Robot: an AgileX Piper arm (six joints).
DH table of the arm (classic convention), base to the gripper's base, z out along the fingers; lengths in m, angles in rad. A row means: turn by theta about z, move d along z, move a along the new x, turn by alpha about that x. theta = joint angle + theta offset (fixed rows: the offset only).
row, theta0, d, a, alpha
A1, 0, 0.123, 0, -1.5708
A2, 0.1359, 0, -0.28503, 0
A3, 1.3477, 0, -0.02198, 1.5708
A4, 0, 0.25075, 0, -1.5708
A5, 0, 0, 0, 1.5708
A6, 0, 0.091, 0, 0
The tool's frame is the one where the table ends.
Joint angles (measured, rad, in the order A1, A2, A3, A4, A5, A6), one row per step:
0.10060 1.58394 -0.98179 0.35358 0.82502 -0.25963
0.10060 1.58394 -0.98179 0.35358 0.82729 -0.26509
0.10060 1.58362 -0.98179 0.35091 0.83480 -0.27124
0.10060 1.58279 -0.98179 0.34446 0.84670 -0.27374
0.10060 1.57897 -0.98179 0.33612 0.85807 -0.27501
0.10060 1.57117 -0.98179 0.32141 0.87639 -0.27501
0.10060 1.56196 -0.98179 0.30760 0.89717 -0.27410
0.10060 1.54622 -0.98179 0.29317 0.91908 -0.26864
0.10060 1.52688 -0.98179 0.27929 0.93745 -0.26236
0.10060 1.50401 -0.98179 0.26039 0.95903 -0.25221
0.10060 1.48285 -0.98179 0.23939 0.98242 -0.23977
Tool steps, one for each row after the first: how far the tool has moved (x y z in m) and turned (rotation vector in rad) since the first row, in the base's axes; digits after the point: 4 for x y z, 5 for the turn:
-0.0002 0.0000 0.0000 -0.00105 0.00064 0.00578
-0.0009 -0.0001 -0.0001 -0.00410 0.00552 0.01511
-0.0021 -0.0003 -0.0002 -0.00922 0.01479 0.02416
-0.0035 -0.0008 0.0006 -0.01554 0.02080 0.03273
-0.0059 -0.0017 0.0023 -0.02644 0.02937 0.04499
-0.0087 -0.0025 0.0043 -0.03630 0.03927 0.05635
-0.0122 -0.0035 0.0082 -0.04558 0.04496 0.06353
-0.0159 -0.0045 0.0131 -0.05451 0.04394 0.06818
-0.0203 -0.0060 0.0188 -0.06723 0.04313 0.07150
-0.0248 -0.0077 0.0238 -0.08196 0.04616 0.07324

